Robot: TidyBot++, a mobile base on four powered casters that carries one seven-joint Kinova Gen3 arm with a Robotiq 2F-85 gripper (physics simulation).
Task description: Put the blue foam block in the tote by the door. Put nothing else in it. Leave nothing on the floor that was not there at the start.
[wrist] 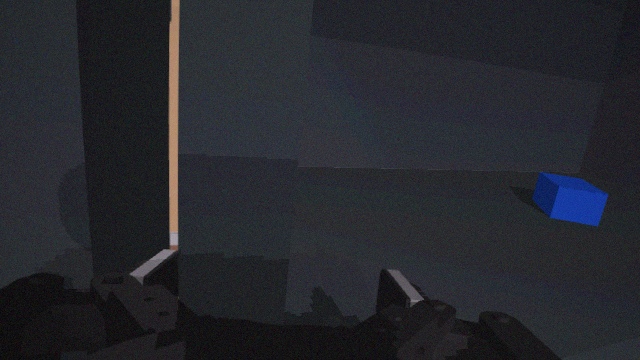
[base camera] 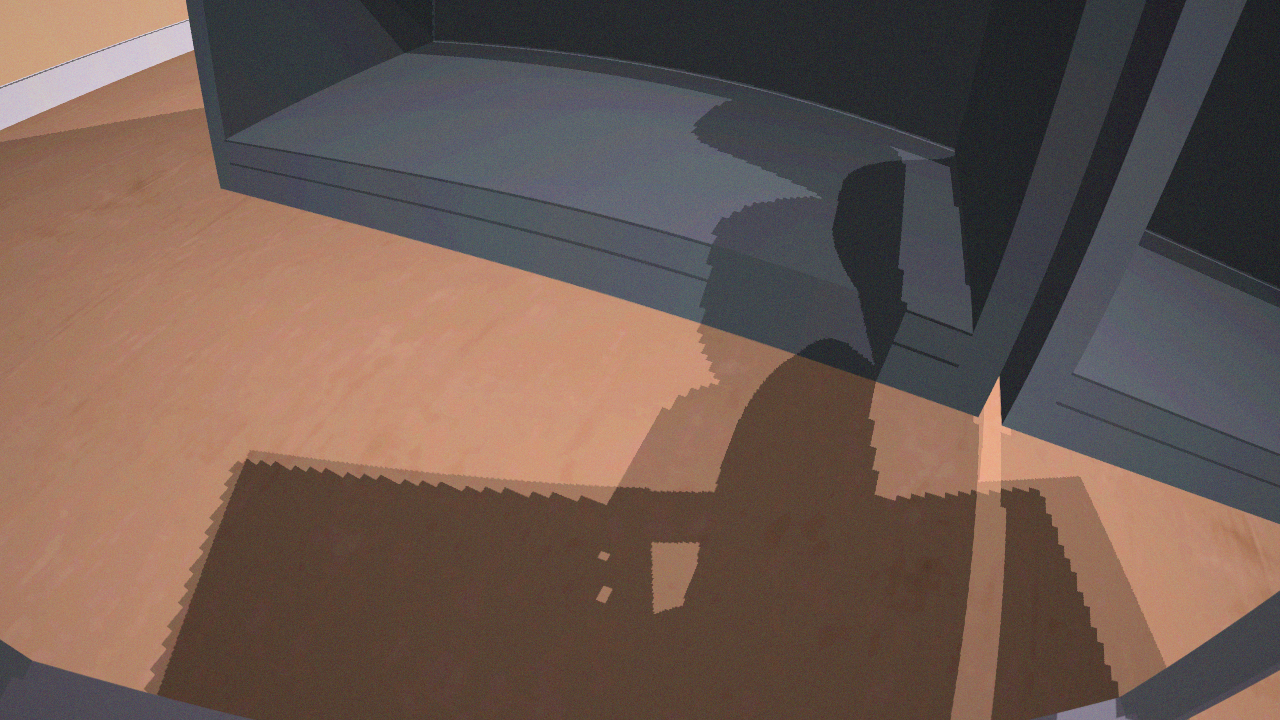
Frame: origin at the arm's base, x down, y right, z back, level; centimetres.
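Where they show: gripper, fingertip midpoint: [wrist: 281, 282].
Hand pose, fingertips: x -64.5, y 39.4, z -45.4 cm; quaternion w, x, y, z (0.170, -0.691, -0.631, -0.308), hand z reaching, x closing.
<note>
After its pixels a point has its place.
The blue foam block [wrist: 570, 200] {x -61.3, y 86.6, z -44.4 cm} lies on a dark shelf board at the right of the wrist view, beside the foot of a dark panel. It does not show in the base camera view. My gripper [wrist: 281, 282] {x -64.5, y 39.4, z -45.4 cm} is open, with nothing between its fingers. The block is to the right of and beyond the right finger, apart from it. The tote by the door does not show in either view.
A dark grey shelf unit [base camera: 465, 228] {x 37.7, y -12.1, z -65.1 cm} stands ahead on the wooden floor [base camera: 402, 358] {x 40.6, y -14.7, z -50.1 cm} in the base camera view. A second dark unit [base camera: 1163, 456] {x 37.7, y 50.8, z -38.4 cm} stands to its right, with a narrow gap between them. A wall with a white skirting board [base camera: 89, 76] {x 36.9, y -129.2, z -142.3 cm} is at the far left.
</note>
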